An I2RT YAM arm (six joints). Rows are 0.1 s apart.
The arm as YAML. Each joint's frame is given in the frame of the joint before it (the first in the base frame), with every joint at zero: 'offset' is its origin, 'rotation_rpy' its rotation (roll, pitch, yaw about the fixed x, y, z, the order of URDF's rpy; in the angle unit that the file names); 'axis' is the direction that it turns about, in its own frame. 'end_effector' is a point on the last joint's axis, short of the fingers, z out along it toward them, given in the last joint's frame.
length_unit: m
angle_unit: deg
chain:
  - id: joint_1
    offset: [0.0, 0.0, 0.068]
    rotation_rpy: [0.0, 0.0, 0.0]
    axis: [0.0, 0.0, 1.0]
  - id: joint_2
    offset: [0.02, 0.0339, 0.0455]
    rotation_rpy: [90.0, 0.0, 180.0]
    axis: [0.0, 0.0, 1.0]
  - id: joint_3
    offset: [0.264, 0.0, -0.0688]
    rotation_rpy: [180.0, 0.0, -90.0]
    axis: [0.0, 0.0, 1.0]
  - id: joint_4
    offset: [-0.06, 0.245, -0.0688]
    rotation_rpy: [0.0, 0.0, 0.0]
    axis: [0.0, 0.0, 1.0]
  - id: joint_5
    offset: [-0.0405, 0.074, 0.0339]
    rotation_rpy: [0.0, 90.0, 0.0]
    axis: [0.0, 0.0, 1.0]
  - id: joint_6
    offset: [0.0, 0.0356, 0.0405]
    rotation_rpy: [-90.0, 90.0, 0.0]
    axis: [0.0, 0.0, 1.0]
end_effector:
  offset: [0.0, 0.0, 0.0]
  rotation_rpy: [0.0, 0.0, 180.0]
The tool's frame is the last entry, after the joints.
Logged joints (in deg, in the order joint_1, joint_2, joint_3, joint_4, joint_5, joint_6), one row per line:
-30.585 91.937 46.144 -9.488 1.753 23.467
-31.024 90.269 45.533 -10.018 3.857 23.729
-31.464 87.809 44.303 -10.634 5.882 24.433
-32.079 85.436 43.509 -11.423 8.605 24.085
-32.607 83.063 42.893 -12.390 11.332 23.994
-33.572 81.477 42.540 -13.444 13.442 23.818
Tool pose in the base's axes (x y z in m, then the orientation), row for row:
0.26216 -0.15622 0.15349 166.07 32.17 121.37
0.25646 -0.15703 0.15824 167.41 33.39 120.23
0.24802 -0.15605 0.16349 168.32 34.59 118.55
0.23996 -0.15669 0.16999 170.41 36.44 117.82
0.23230 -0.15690 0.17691 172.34 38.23 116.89
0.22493 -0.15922 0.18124 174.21 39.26 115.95
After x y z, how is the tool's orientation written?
As angles about the fixed x, y, z axes (roll, pitch, yaw), in degrees.
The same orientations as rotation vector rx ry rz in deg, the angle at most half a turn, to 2 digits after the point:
66.67 129.19 -5.04
68.00 127.94 -7.79
69.72 126.29 -10.26
70.66 124.85 -14.07
71.79 123.22 -17.72
73.33 122.08 -20.83

